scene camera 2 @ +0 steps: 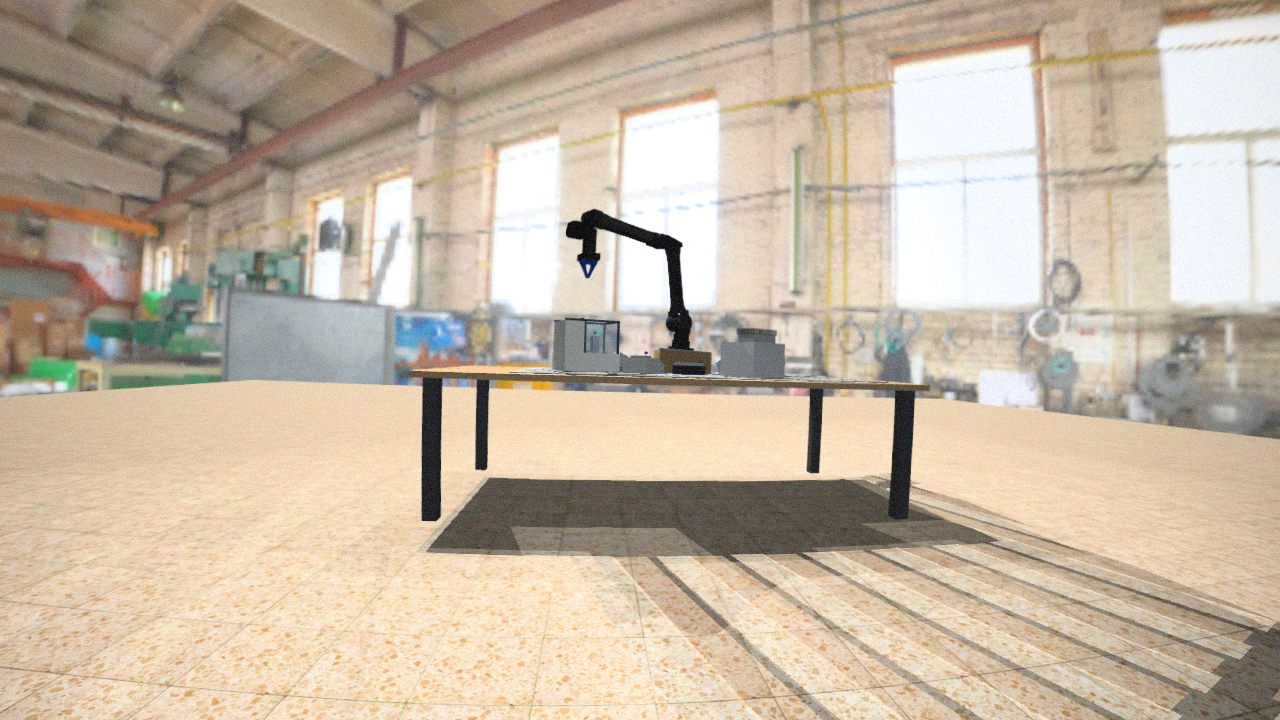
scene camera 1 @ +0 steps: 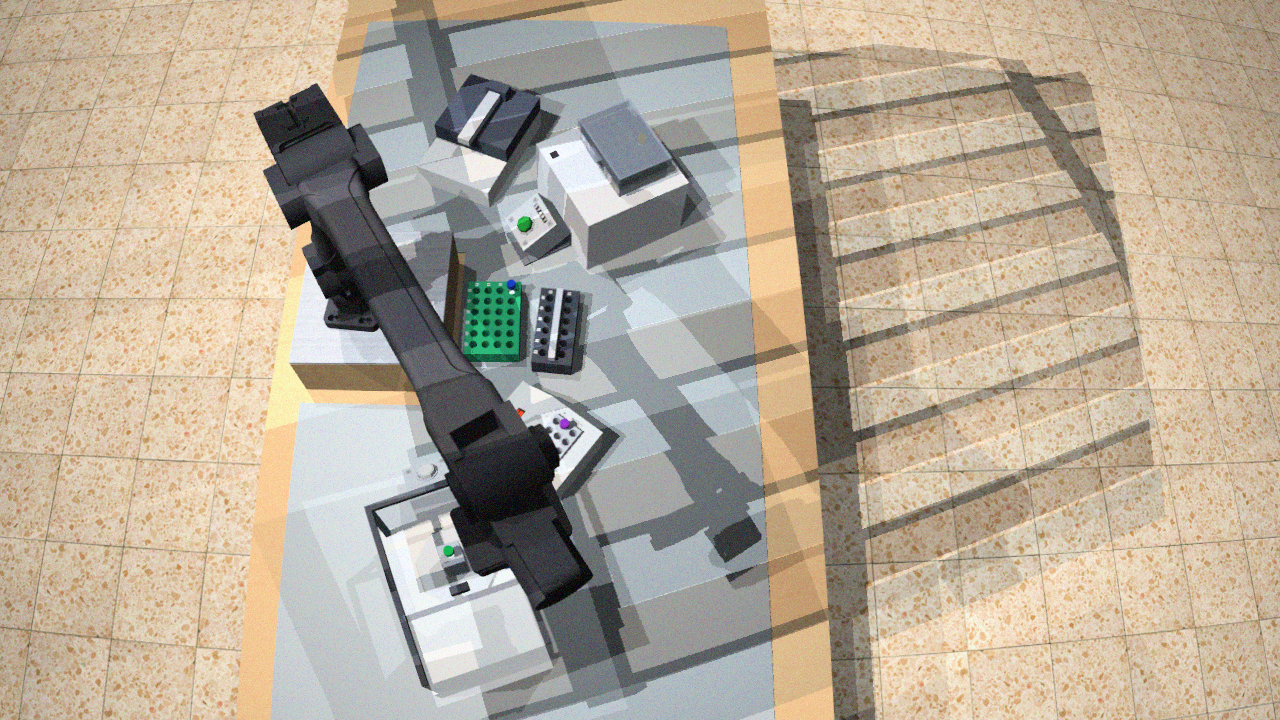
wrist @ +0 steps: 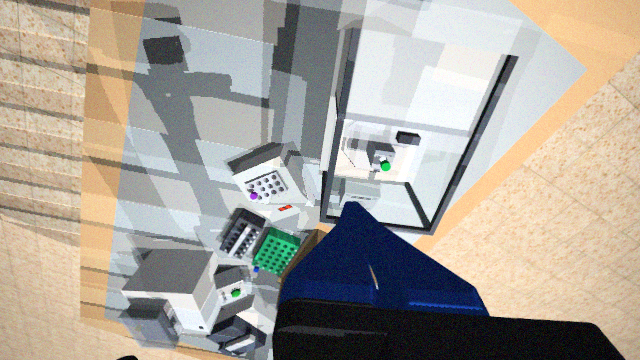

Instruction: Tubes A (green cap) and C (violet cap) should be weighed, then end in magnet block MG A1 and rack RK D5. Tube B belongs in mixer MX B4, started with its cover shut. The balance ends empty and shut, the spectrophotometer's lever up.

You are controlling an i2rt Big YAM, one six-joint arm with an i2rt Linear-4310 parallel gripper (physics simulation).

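Frame: origin at the arm's base, x ahead, y left, z up, level; millimetres.
Where they show: gripper, fingertip midpoint: [scene camera 2: 587, 278] [wrist: 350, 211]; arm's base, link origin: [scene camera 2: 680, 351] [scene camera 1: 359, 296].
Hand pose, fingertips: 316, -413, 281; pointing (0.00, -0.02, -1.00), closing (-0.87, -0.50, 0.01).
Observation:
Each offset is from my fingertips to the top centre of the thing, as dx, dy, dz.
Tube A's green cap @[-105, +30, -212] [scene camera 1: 448, 550] [wrist: 385, 165] shows inside the glass-sided balance [scene camera 1: 483, 635] [scene camera 2: 572, 351] [wrist: 400, 90], near its small black handle; whether its door is open I cannot tell. Tube C's violet cap @[+20, +250, -293] [scene camera 1: 564, 423] [wrist: 253, 195] is in a corner hole of a white block device. Tube B's blue cap @[-93, +484, -326] [scene camera 1: 511, 283] [wrist: 256, 269] is at a corner of the green rack [scene camera 1: 492, 358] [wrist: 295, 236]. The dark magnet block @[-14, +427, -332] [scene camera 1: 556, 335] [wrist: 242, 240] with a light strip lies beside the rack. My gripper [scene camera 2: 587, 275] [wrist: 350, 211] is shut and empty, high above the table; the arm hides its tips in scene camera 1.
A large white device @[+8, +653, -190] [scene camera 1: 617, 219] [wrist: 170, 270] with a grey cover, a small box with a green knob @[-85, +589, -306] [scene camera 1: 524, 223] [wrist: 236, 293], and a white device with a dark top @[-195, +773, -278] [scene camera 1: 510, 125] [wrist: 235, 332] stand beyond the rack. The arm's wooden base block [scene camera 1: 349, 374] stands beside the rack.

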